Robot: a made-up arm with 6 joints. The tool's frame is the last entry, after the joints.
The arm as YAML. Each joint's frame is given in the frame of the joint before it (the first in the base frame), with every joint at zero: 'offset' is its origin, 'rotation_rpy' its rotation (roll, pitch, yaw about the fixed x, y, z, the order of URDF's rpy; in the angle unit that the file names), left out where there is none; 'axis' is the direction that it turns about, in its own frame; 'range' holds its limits. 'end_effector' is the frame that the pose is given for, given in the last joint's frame.
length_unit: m
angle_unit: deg
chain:
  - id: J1
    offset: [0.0, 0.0, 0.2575]
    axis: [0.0, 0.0, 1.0]
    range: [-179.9, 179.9]
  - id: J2
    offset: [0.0, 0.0, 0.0]
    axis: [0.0, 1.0, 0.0]
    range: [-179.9, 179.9]
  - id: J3
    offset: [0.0, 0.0, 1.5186]
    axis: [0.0, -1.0, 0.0]
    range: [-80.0, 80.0]
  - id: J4
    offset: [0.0, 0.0, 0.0]
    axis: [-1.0, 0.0, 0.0]
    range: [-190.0, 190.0]
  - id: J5
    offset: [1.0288, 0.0, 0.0]
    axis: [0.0, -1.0, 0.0]
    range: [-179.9, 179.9]
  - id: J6
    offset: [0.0, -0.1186, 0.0]
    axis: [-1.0, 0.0, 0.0]
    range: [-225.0, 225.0]
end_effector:
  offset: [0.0, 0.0, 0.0]
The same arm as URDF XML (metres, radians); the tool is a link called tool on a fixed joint. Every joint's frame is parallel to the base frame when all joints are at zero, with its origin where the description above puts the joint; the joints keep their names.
<robot name="arm">
<joint name="tool_fixed" type="fixed"><parent link="link6"/><child link="tool"/><origin xyz="0.0000 0.0000 0.0000"/></joint>
<joint name="J6" type="revolute"><parent link="link5"/><child link="link6"/><origin xyz="0.0000 -0.1186 0.0000"/><axis xyz="-1 0 0"/><limit lower="-3.9270" upper="3.9270"/></joint>
<joint name="J5" type="revolute"><parent link="link4"/><child link="link5"/><origin xyz="1.0288 0.0000 0.0000"/><axis xyz="0 -1 0"/><limit lower="-3.1398" upper="3.1398"/></joint>
<joint name="J4" type="revolute"><parent link="link3"/><child link="link4"/><origin xyz="0.0000 0.0000 0.0000"/><axis xyz="-1 0 0"/><limit lower="-3.3161" upper="3.3161"/></joint>
<joint name="J3" type="revolute"><parent link="link2"/><child link="link3"/><origin xyz="0.0000 0.0000 1.5186"/><axis xyz="0 -1 0"/><limit lower="-1.3963" upper="1.3963"/></joint>
<joint name="J2" type="revolute"><parent link="link1"/><child link="link2"/><origin xyz="0.0000 0.0000 0.0000"/><axis xyz="0 1 0"/><limit lower="-3.1398" upper="3.1398"/></joint>
<joint name="J1" type="revolute"><parent link="base_link"/><child link="link1"/><origin xyz="0.0000 0.0000 0.2575"/><axis xyz="0 0 1"/><limit lower="-3.1398" upper="3.1398"/></joint>
<link name="base_link"/>
<link name="link1"/>
<link name="link2"/>
<link name="link3"/>
<link name="link4"/>
<link name="link5"/>
<link name="link6"/>
<link name="tool"/>
</robot>

